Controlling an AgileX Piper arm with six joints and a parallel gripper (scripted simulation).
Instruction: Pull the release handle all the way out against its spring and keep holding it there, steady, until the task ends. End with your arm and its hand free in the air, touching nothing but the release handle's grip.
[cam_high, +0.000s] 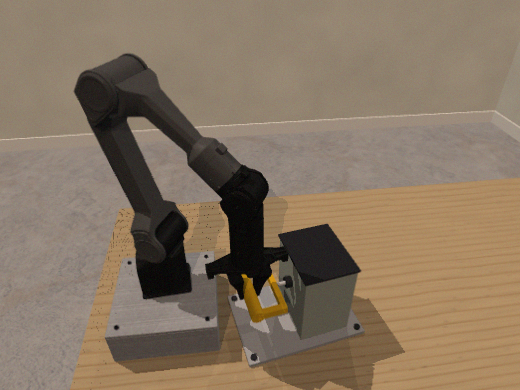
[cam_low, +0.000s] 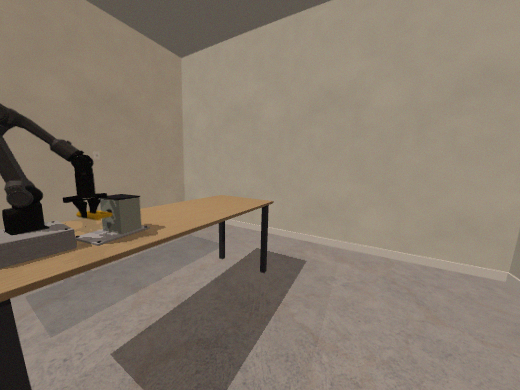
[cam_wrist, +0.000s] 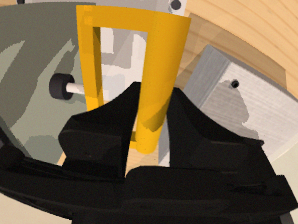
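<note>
The release handle lies 5 cm ahead of my hand and 1 cm to the left of it. The rest, counted from my hand: grey baseplate: 10 cm below, 9 cm ahead, 1 cm to the left.
</note>
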